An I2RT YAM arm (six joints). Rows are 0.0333 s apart.
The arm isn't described. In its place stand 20 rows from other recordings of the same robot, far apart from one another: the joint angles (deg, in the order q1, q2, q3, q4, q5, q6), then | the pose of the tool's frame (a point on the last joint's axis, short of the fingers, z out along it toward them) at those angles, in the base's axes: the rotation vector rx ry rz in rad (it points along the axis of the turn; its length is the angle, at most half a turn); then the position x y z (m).
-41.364 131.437 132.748 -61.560 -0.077 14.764 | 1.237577 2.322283 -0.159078 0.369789 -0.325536 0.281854
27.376 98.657 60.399 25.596 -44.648 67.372 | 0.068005 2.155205 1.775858 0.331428 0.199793 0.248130
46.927 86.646 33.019 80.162 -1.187 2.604 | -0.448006 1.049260 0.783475 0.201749 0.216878 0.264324
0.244 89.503 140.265 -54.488 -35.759 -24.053 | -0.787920 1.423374 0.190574 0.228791 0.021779 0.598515
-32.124 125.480 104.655 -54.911 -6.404 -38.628 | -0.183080 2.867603 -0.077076 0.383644 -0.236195 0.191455
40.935 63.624 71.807 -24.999 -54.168 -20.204 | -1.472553 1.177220 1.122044 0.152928 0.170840 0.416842
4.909 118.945 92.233 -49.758 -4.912 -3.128 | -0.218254 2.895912 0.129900 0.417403 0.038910 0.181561
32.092 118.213 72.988 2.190 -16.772 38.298 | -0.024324 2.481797 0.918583 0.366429 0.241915 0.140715
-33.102 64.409 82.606 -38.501 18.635 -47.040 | -0.016690 2.115416 -1.205942 0.178931 -0.130232 0.447728
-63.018 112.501 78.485 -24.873 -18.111 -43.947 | 0.311051 2.535057 -0.328837 0.197423 -0.363373 0.177752
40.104 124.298 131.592 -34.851 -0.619 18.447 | -0.404059 2.075587 0.636725 0.383204 0.323237 0.371513
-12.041 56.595 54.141 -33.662 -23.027 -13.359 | -0.245979 2.135811 0.186000 0.206567 -0.029823 0.320415
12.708 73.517 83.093 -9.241 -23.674 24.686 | -0.167725 1.618772 0.829608 0.273216 0.076266 0.467196
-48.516 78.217 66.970 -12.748 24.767 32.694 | 1.502349 1.318889 -0.607314 0.197634 -0.246025 0.339764
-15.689 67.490 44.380 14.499 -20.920 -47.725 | -0.735344 1.574133 -0.506055 0.267095 -0.061818 0.300353
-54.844 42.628 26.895 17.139 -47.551 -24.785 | -0.253231 1.551643 -0.455408 0.122729 -0.128643 0.286016
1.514 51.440 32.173 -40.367 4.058 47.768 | 1.053464 2.402383 0.212322 0.161885 0.001759 0.201248
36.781 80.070 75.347 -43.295 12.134 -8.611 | -0.829637 2.235514 -0.023152 0.241845 0.171455 0.332290
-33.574 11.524 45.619 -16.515 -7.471 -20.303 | 0.034947 1.300152 -0.726196 0.031526 -0.015369 0.386279
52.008 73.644 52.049 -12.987 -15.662 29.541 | -0.627890 2.284982 1.056873 0.167666 0.230278 0.270979
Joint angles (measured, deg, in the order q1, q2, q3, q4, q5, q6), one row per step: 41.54 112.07 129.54 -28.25 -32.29 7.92; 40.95 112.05 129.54 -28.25 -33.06 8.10; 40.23 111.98 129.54 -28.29 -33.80 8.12; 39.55 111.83 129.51 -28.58 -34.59 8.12; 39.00 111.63 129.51 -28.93 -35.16 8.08; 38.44 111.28 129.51 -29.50 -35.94 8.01; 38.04 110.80 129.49 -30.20 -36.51 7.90; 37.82 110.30 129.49 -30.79 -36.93 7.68; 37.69 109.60 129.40 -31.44 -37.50 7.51; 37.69 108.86 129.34 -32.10 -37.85 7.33; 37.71 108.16 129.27 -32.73 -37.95 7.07; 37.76 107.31 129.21 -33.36 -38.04 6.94; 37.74 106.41 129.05 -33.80 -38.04 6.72; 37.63 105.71 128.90 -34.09 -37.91 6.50; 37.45 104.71 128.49 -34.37 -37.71 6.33; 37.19 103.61 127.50 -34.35 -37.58 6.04; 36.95 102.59 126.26 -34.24 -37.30 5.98
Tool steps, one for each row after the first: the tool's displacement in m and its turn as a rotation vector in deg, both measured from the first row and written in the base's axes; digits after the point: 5 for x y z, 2 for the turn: 0.00257 -0.00320 0.00019 0.17 0.25 0.14; 0.00554 -0.00737 0.00068 0.30 0.34 0.14; 0.00782 -0.01167 0.00114 0.30 0.56 0.24; 0.00921 -0.01553 0.00200 0.28 0.71 0.25; 0.00969 -0.02006 0.00357 0.24 0.91 0.47; 0.00878 -0.02422 0.00570 0.15 1.06 0.64; 0.00693 -0.02747 0.00823 0.11 0.98 0.87; 0.00365 -0.03087 0.01155 0.13 0.92 1.33; -0.00042 -0.03379 0.01522 0.15 0.77 1.70; -0.00424 -0.03650 0.01853 0.10 0.54 1.86; -0.00902 -0.03969 0.02285 0.18 0.29 2.02; -0.01350 -0.04334 0.02721 0.30 -0.16 2.03; -0.01645 -0.04666 0.03049 0.38 -0.59 1.83; -0.02022 -0.05123 0.03430 0.49 -1.03 1.48; -0.02312 -0.05571 0.03614 0.47 -1.42 1.13; -0.02513 -0.05940 0.03623 0.34 -1.42 0.63
